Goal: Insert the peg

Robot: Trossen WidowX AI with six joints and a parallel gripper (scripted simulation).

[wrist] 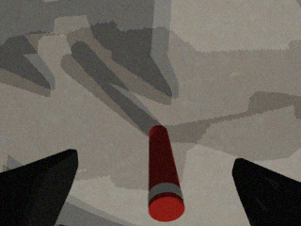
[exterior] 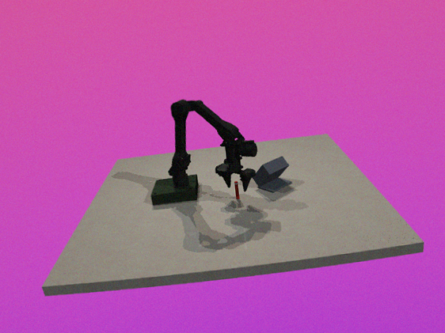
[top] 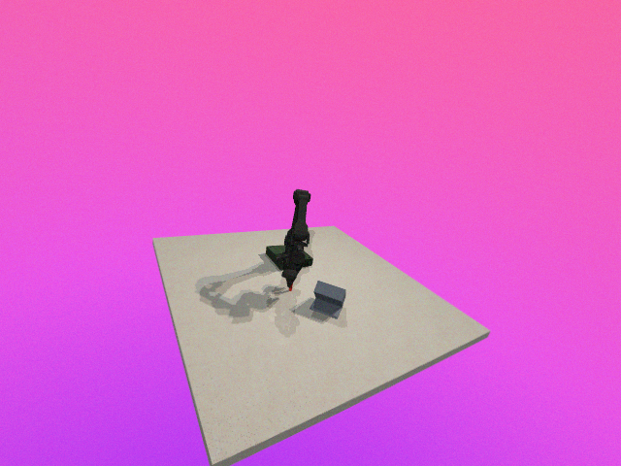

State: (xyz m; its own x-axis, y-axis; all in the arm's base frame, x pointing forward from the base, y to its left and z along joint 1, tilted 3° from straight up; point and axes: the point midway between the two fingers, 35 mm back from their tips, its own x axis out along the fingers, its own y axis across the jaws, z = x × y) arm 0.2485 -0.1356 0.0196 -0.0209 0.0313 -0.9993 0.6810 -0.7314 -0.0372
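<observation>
My gripper tip is now 1 cm below the red peg. Also, from my gripper tip: sloped panel (17 cm ahead, 10 cm to the left, 2 cm above).
</observation>
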